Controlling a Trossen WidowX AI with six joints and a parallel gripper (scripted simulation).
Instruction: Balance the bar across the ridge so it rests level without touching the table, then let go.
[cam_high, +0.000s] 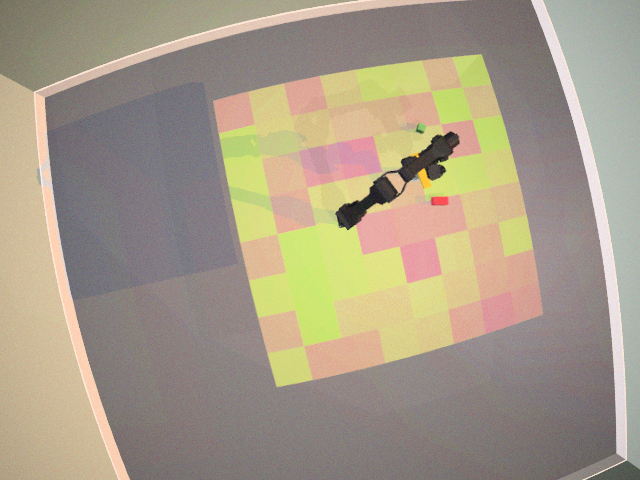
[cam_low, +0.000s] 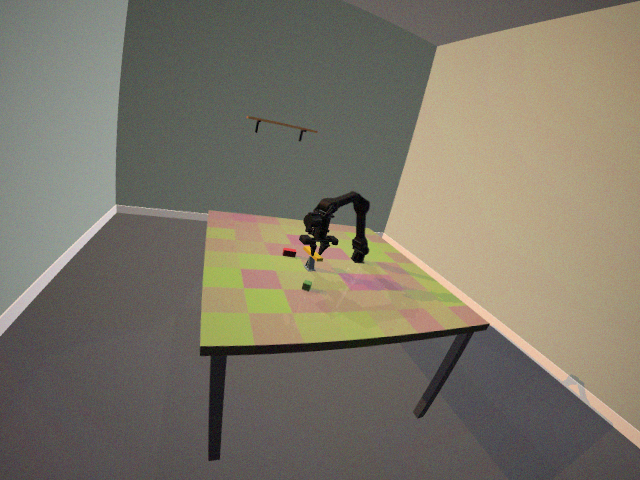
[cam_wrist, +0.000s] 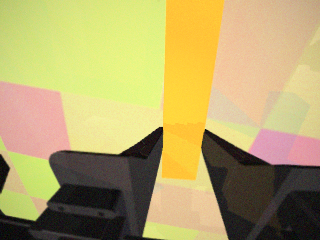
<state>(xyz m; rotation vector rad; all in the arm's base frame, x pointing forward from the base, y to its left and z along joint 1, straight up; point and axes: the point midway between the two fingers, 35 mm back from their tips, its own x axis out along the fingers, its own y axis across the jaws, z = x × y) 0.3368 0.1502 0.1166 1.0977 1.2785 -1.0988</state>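
The orange bar is 3 cm to the right of my gripper tip. Also, from my gripper tip: red block: 16 cm to the right, 8 cm ahead, 7 cm below; then green cube: 17 cm to the left, 8 cm ahead, 7 cm below.
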